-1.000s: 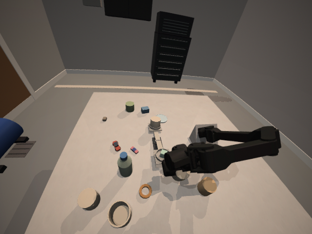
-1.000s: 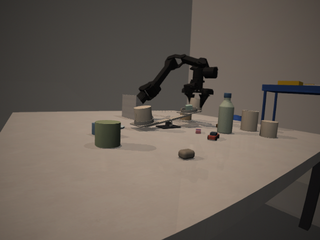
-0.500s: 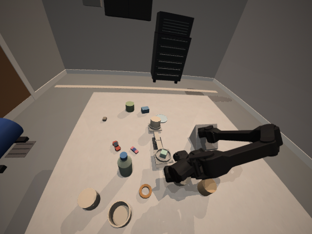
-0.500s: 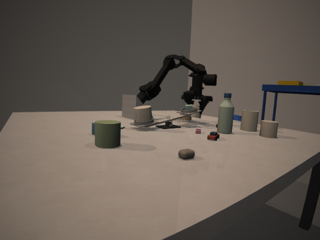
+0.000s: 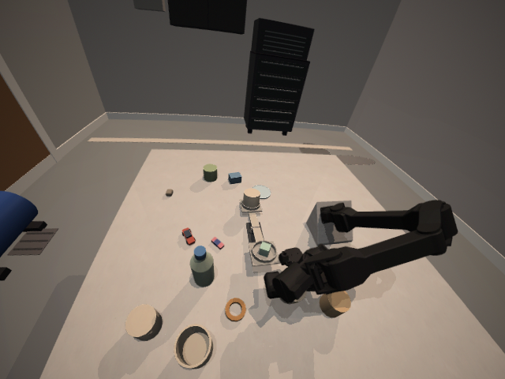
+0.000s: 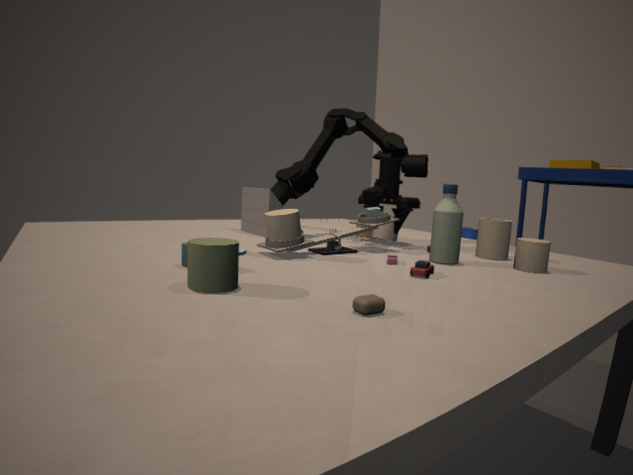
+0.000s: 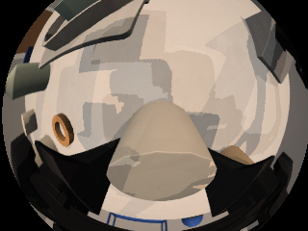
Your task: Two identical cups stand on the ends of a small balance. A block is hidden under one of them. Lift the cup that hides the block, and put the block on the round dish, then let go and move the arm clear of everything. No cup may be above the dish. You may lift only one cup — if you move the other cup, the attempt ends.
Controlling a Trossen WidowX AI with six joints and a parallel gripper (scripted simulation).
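The pale round dish lies 4 cm behind my gripper tip, 48 cm to the right of it and 3 cm below it. Round my gripper tip: bottle (25 cm ahead, 10 cm to the right, 8 cm above); then beige cup (2 cm to the left, 1 cm above); then balance (5 cm ahead, 25 cm to the right, 1 cm above).
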